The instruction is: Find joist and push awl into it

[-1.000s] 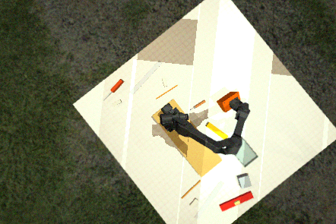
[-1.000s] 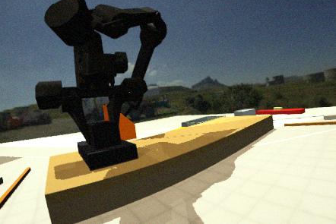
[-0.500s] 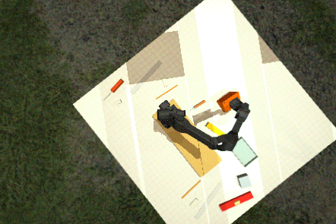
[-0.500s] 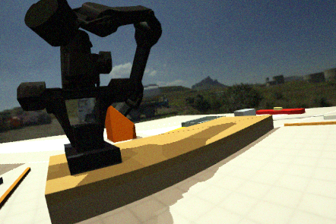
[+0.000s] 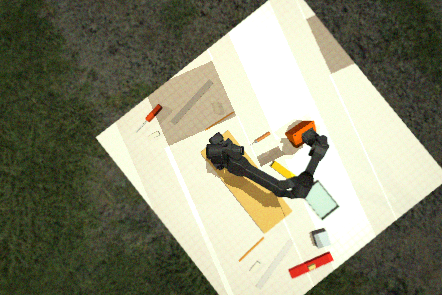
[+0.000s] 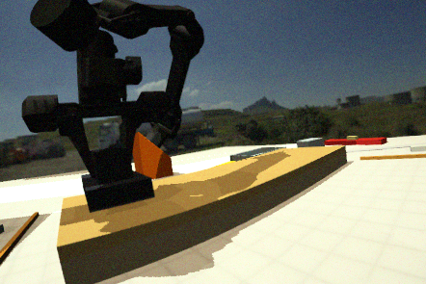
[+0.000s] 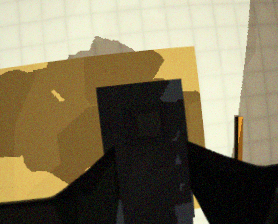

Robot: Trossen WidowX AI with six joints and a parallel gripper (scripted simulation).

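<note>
The pale teal tray lies 30 cm behind my gripper tip, 47 cm to the left of it and 6 cm below it. From my gripper tip the other things lie so: yellow bar: 22 cm behind, 27 cm to the left, 7 cm below; stud finder: 1 cm ahead, 2 cm above; awl: 19 cm behind, 5 cm to the left, 7 cm below.
</note>
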